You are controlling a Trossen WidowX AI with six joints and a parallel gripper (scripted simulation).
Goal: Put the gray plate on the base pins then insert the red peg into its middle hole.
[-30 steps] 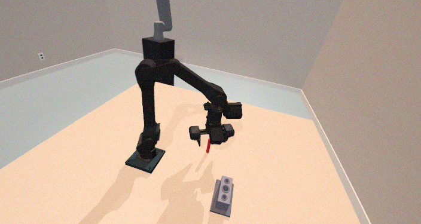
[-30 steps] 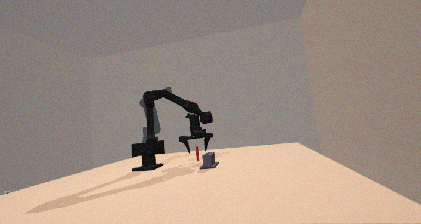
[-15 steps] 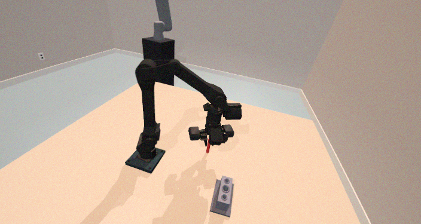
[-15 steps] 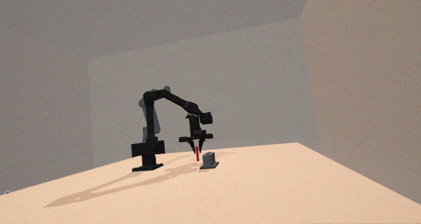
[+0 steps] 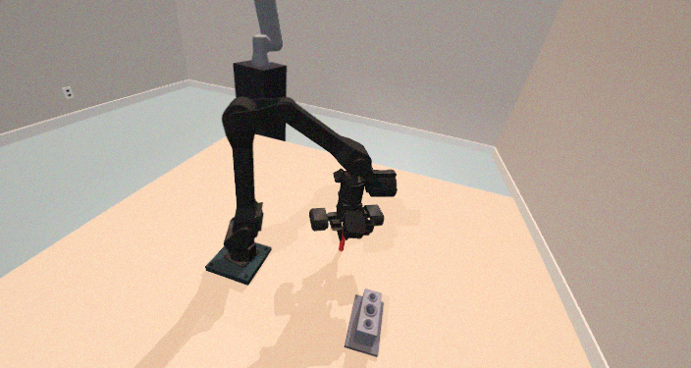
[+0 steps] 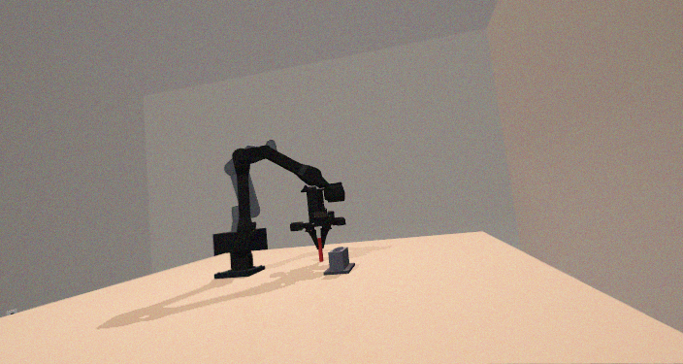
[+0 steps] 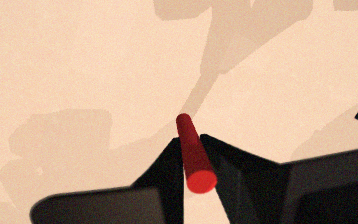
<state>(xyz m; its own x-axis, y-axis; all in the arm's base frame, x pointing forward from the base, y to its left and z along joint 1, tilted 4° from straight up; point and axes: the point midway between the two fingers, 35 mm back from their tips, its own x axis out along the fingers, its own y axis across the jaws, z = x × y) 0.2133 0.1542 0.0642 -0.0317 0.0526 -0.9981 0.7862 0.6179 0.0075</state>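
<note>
My gripper tip is 14 cm short of the gray plate and 16 cm to the left of it. The rest, counted from my gripper tip: red peg right at my gripper tip; flat base 14 cm ahead, 16 cm to the right, 3 cm below.
</note>
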